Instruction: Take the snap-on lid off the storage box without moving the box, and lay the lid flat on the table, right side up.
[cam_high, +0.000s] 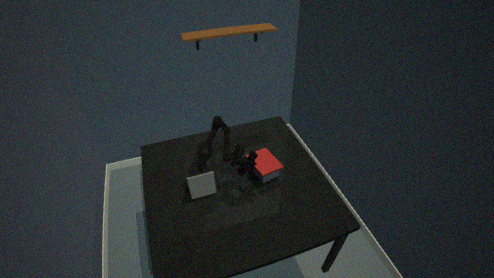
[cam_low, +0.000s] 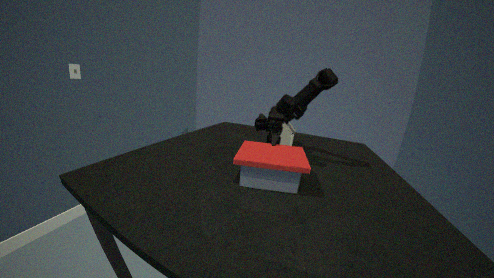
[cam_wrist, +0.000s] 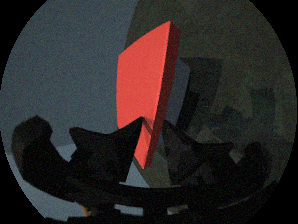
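The lid is 70 mm ahead of my gripper tip and 10 mm to the left of it. Round my gripper tip: storage box (70 mm ahead, 10 mm to the left, 50 mm below).
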